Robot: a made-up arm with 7 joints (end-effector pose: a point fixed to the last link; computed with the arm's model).
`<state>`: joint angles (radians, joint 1 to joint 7).
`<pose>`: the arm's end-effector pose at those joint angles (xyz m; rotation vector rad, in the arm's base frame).
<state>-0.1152 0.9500 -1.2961 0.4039 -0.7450 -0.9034 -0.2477</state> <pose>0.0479 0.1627 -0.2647 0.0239 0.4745 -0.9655</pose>
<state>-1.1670 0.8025 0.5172 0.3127 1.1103 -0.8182 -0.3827</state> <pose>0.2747 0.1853 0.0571 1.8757 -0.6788 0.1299</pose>
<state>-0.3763 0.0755 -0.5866 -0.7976 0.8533 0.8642 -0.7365</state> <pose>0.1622 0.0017 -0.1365 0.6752 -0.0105 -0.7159</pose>
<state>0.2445 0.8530 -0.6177 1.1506 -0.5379 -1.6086 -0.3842</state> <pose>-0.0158 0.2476 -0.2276 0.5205 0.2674 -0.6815</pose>
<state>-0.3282 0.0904 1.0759 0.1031 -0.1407 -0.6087 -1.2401</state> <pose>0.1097 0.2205 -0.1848 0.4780 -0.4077 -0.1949</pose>
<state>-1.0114 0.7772 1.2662 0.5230 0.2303 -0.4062 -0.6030</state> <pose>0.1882 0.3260 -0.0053 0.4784 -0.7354 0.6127</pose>
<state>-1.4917 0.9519 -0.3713 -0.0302 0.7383 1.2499 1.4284</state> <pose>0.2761 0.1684 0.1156 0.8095 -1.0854 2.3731</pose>
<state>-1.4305 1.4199 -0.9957 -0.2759 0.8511 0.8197 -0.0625</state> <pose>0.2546 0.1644 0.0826 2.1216 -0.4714 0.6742</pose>
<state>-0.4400 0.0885 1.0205 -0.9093 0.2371 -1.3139 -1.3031</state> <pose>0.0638 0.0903 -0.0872 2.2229 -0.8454 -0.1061</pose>
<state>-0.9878 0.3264 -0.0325 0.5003 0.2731 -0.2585 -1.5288</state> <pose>0.3299 0.0634 -0.0936 0.8601 0.0444 -1.5890</pose>
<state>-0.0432 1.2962 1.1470 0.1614 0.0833 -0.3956 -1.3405</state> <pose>0.0976 0.3104 0.0810 1.5165 0.2996 -0.3592</pose>
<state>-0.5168 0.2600 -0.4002 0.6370 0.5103 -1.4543 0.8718</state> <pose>0.1741 0.0134 -0.2145 -0.0732 -1.0283 -0.2438</pose>
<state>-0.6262 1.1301 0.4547 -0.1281 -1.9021 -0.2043 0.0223</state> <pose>0.1943 0.2511 0.0547 -0.8312 -0.9275 -0.2948</pose>
